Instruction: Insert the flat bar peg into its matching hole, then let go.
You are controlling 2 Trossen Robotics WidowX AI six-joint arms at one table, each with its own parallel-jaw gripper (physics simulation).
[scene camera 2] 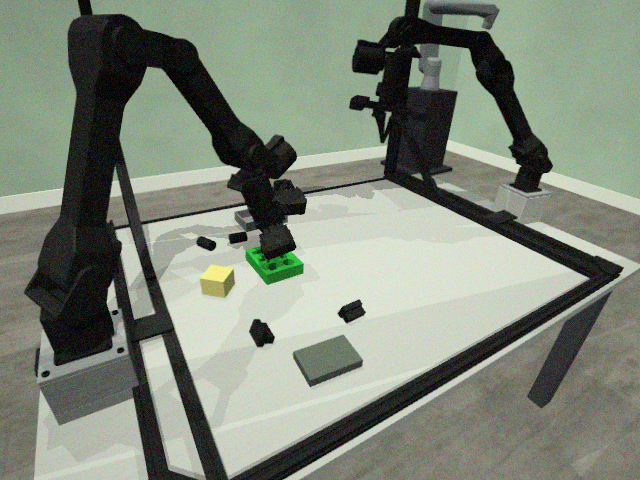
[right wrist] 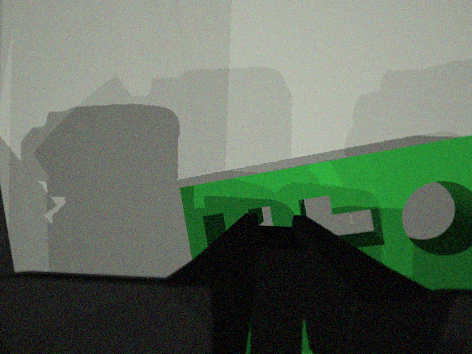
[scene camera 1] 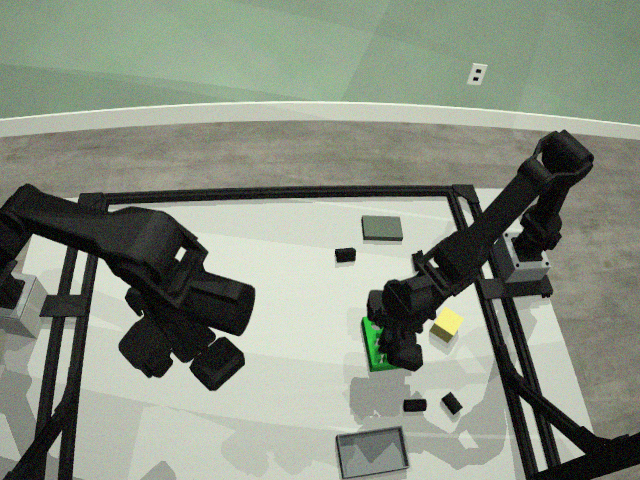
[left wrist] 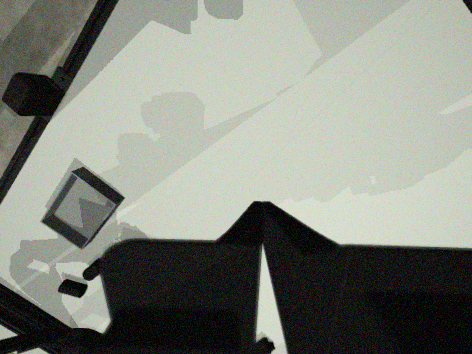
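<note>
The green board (scene camera 1: 367, 343) (scene camera 2: 284, 274) (right wrist: 390, 172) lies flat on the table, with shaped holes through it. My right gripper (scene camera 2: 272, 252) (right wrist: 274, 227) is low over the board, shut on the dark flat bar peg (right wrist: 276, 250), which shows between its fingertips in the right wrist view. The fingers cover part of the board, so the bar-shaped hole and the peg's lower end are hidden. An H-shaped, a T-shaped and a round hole show partly or wholly beyond the fingertips. My left gripper (scene camera 2: 383, 138) (left wrist: 260, 209) is shut and empty, high over the table, far from the board.
A yellow block (scene camera 1: 447, 324) (scene camera 2: 217, 280) is beside the board. Two black pegs (scene camera 1: 415, 405) (scene camera 1: 451, 403) lie between board and grey tray (scene camera 1: 337, 457) (left wrist: 56, 232). A grey-green block (scene camera 1: 382, 227) (scene camera 2: 328, 360) and black pieces (scene camera 2: 351, 310) (scene camera 2: 261, 332) lie on the other side.
</note>
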